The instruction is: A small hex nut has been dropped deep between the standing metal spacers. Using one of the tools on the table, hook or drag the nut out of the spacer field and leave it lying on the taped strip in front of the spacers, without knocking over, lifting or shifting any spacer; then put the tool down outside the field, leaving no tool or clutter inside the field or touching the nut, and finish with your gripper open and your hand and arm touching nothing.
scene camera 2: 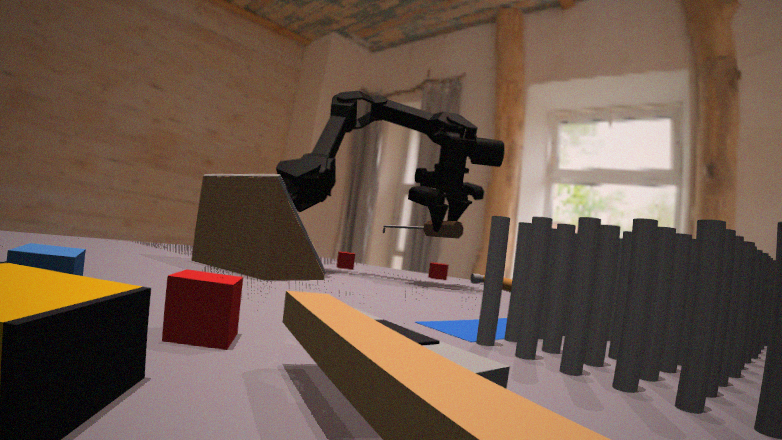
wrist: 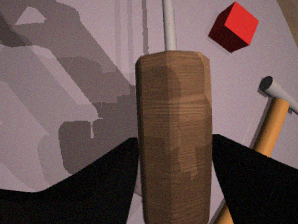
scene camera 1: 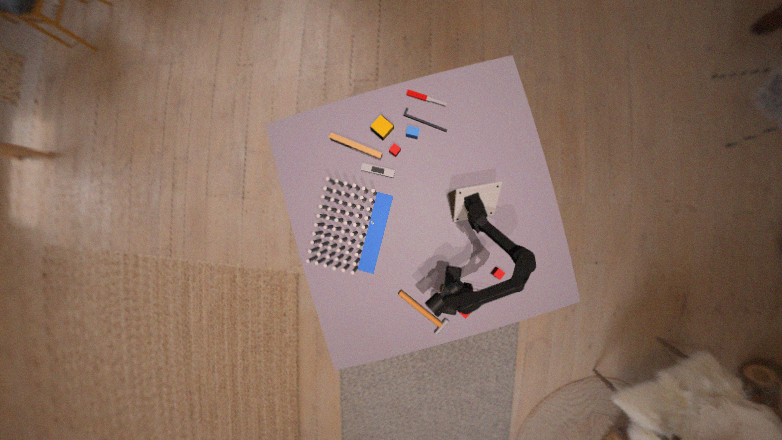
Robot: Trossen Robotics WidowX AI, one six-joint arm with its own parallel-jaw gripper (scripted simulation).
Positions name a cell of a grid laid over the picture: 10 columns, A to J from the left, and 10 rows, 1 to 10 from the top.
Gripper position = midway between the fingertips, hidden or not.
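Note:
My gripper (scene camera 2: F6) (wrist: F7), carrying wooden-handled file (wrist: F5). Wooden bar (scene camera 2: E9), out of frame in the wrist view. Grey bar (scene camera 2: G9), out of frame in the wrist view. Blue cube (scene camera 2: A6). Red cube (scene camera 2: C8). Red cube (wrist: H2).

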